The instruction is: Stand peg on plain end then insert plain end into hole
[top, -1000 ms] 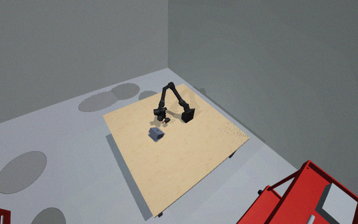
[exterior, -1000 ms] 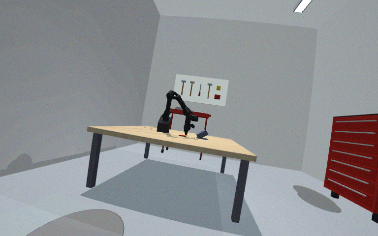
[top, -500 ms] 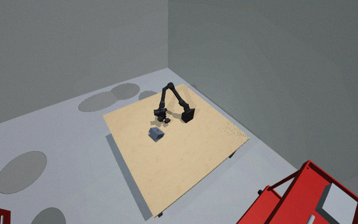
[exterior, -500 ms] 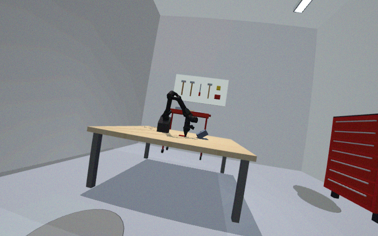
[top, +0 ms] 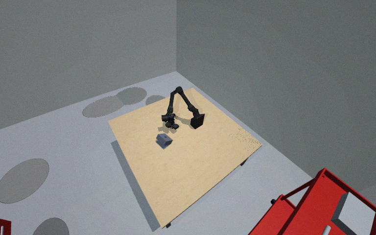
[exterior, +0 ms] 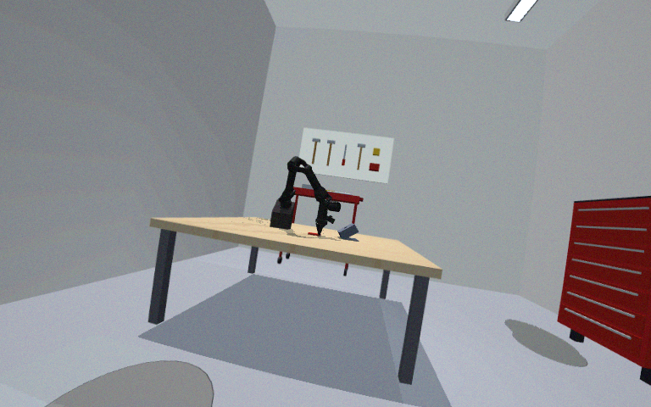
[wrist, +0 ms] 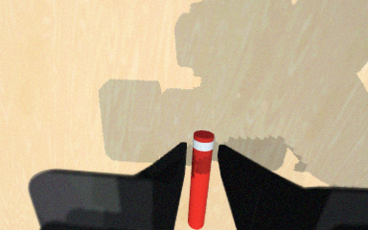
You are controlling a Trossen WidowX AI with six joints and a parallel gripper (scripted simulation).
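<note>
Now: the red peg 10 mm behind my gripper tip. The rest, counted from my gripper tip: grey sloped panel (160 mm ahead, 120 mm to the left, 40 mm above).
</note>
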